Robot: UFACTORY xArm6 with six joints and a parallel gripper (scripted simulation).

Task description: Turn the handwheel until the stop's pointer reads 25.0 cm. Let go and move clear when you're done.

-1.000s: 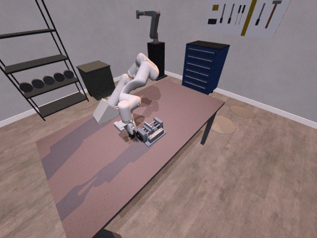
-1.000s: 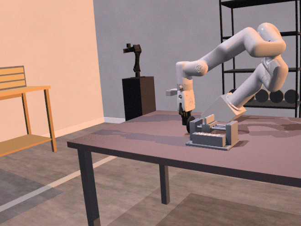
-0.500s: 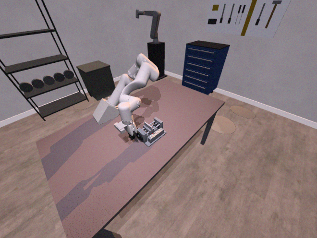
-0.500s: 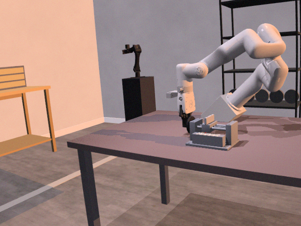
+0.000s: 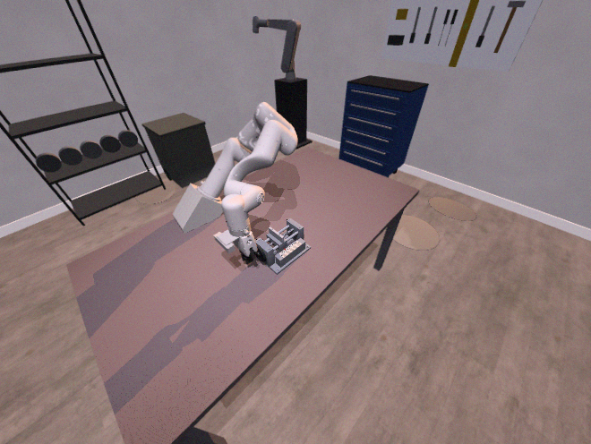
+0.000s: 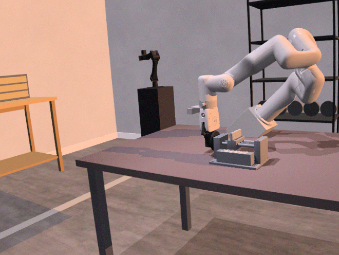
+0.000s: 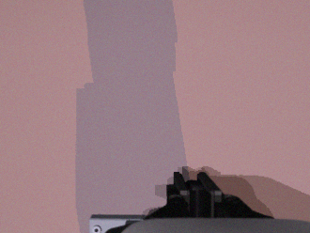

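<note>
My hand is 140 mm to the right of the sliding stop block, 40 mm short of it and 30 mm below it. Round my hand: black handwheel: 20 mm to the left, 10 mm ahead.
</note>
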